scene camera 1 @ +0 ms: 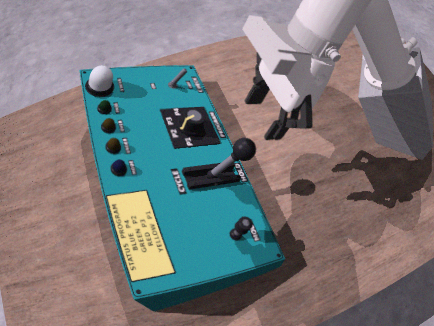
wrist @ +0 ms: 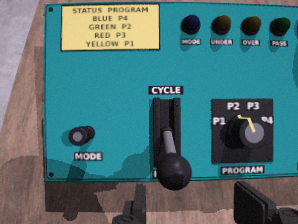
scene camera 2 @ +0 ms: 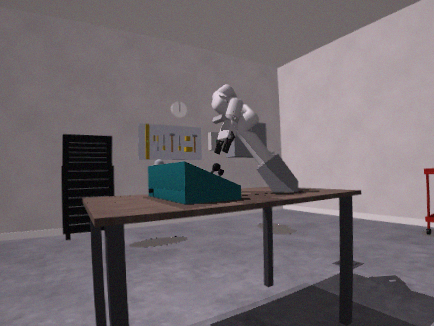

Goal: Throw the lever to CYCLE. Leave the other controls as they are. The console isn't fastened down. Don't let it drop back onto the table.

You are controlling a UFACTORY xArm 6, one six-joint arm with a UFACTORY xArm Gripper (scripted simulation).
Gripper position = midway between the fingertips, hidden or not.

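Note:
A teal console (scene camera 1: 174, 227), (wrist: 122, 76), (scene camera 2: 182, 182) is visible. Also visible: my gripper (scene camera 1: 262, 120), (wrist: 190, 202).

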